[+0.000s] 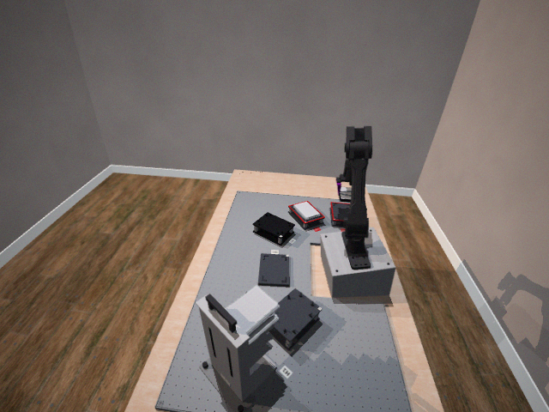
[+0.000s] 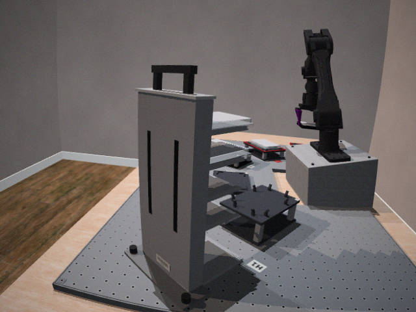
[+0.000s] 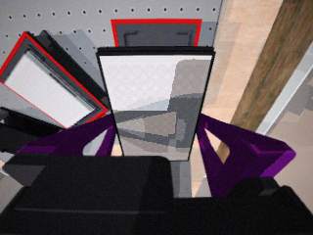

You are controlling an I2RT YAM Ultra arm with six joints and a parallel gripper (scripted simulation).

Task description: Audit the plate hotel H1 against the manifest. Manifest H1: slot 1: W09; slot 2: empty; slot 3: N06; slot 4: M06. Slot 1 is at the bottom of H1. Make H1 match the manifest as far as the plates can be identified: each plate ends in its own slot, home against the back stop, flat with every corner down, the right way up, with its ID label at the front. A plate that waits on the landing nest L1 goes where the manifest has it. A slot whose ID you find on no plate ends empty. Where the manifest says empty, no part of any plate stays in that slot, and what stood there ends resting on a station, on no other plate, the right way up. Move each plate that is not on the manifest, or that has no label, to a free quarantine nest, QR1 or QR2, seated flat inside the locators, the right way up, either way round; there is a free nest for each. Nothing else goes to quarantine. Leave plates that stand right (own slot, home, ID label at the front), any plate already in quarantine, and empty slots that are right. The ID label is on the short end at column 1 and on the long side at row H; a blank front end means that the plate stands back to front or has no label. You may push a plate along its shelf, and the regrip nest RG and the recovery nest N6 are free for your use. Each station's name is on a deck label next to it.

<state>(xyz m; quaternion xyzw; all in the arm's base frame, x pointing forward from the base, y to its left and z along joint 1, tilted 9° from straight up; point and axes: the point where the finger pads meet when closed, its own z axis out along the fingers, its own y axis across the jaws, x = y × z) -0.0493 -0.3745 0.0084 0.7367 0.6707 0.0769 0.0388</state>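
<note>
My gripper is now 110 mm above the red-edged nest. Also, from my hand: black raised nest: 360 mm ahead, 130 mm to the left, 100 mm below; then dark plate: right at my hand; then red-rimmed nest: 190 mm ahead, 110 mm below, 10 mm to the left.
</note>
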